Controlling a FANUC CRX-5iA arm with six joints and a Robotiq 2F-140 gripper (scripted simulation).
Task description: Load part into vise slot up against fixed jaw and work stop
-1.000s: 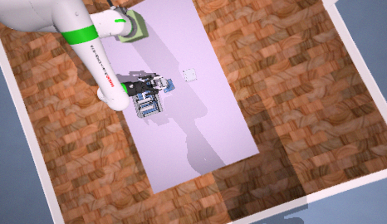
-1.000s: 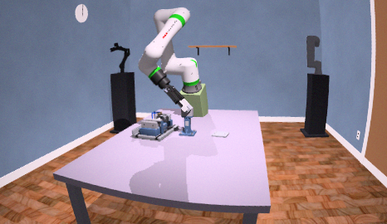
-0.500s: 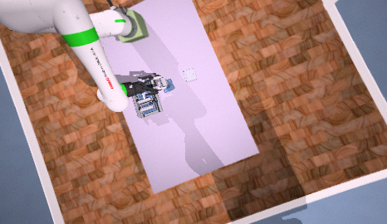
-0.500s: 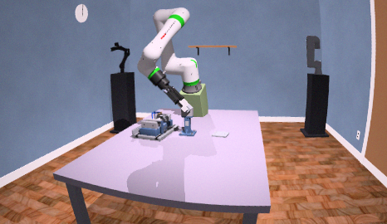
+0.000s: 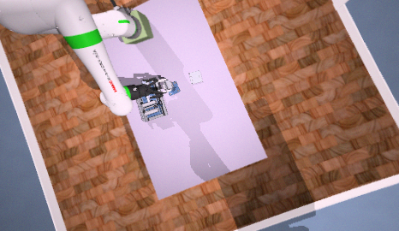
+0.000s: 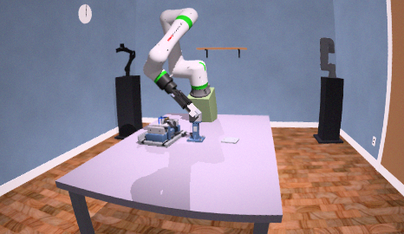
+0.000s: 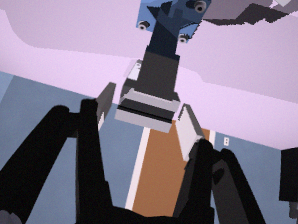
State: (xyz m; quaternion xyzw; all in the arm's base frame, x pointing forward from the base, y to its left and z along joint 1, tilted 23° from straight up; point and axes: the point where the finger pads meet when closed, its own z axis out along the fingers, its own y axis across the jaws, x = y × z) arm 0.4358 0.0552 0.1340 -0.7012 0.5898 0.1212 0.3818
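Now: the part 10 mm to the left of my hand and 10 mm below it. From my hand the other things lie so: air cylinder rod 180 mm to the right, 100 mm below.
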